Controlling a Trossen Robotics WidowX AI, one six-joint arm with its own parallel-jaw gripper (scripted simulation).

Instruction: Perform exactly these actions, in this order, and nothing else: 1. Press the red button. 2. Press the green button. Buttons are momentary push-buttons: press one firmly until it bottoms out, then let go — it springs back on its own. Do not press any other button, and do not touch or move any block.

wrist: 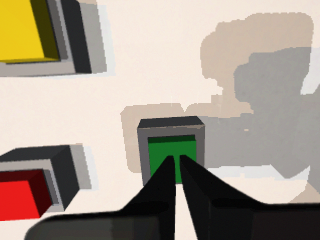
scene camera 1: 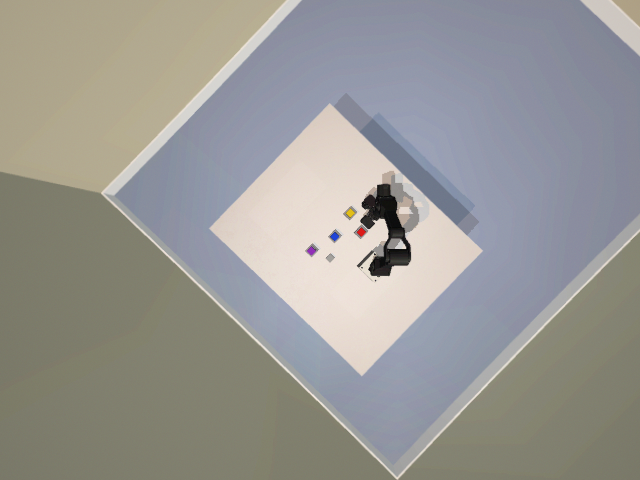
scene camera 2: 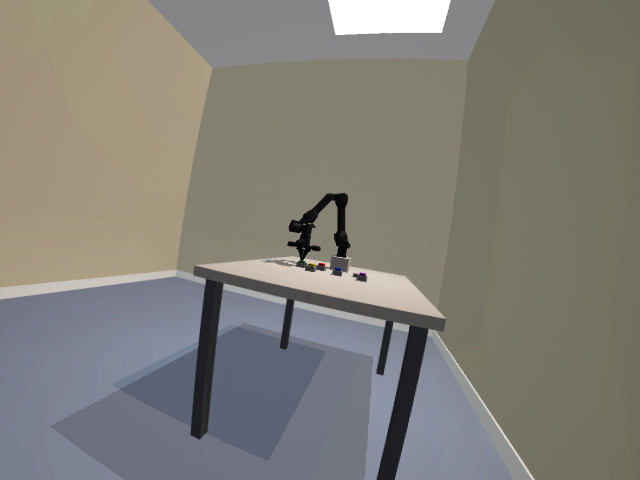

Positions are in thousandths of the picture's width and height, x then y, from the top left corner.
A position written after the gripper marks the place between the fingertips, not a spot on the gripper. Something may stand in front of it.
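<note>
The wrist view shows a green button (wrist: 498, 619) and the gripper (wrist: 552, 673).
</note>
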